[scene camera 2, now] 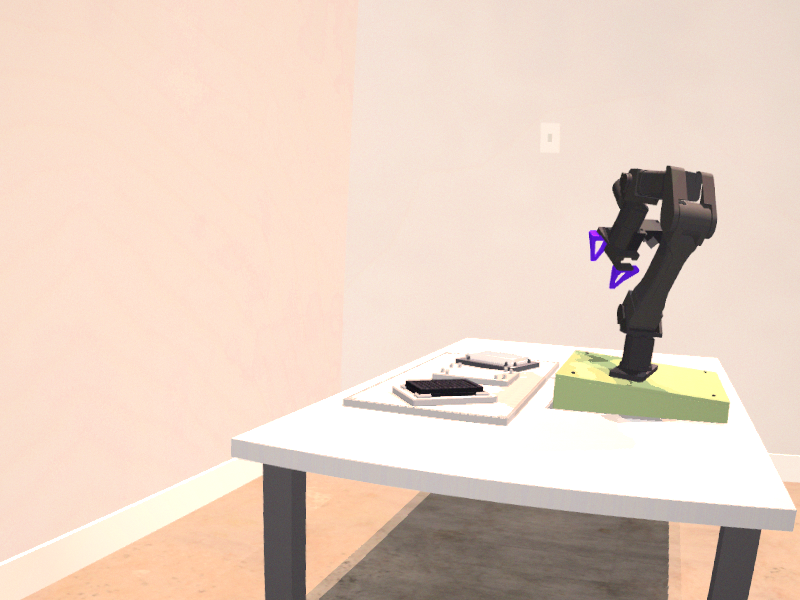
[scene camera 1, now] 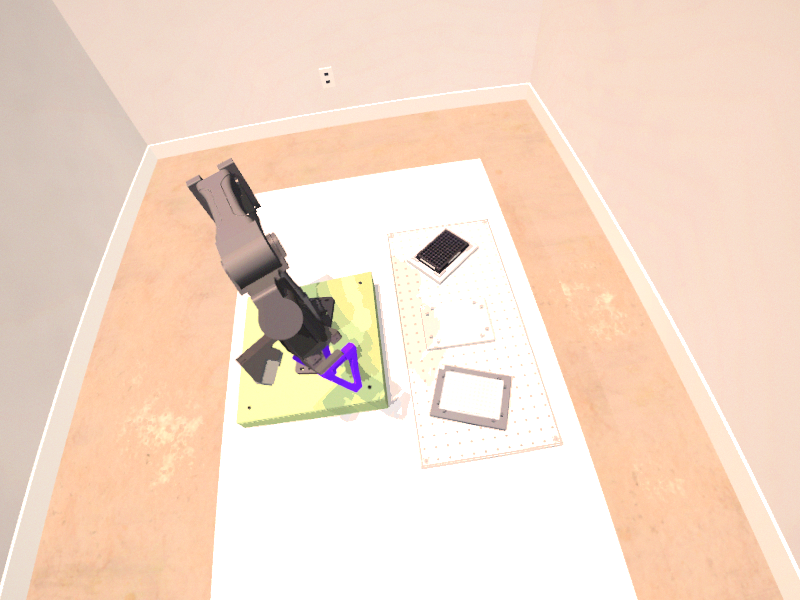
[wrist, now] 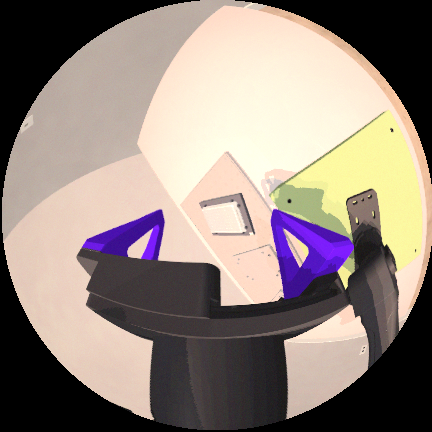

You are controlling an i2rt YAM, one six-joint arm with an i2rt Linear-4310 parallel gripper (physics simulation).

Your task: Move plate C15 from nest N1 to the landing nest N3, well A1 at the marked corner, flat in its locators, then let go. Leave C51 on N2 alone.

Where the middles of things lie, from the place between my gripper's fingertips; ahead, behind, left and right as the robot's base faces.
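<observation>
As I see it, my gripper is far to the right of the black perforated block [scene camera 1: 446,247], a fair way short of it and a fair way above it.
</observation>
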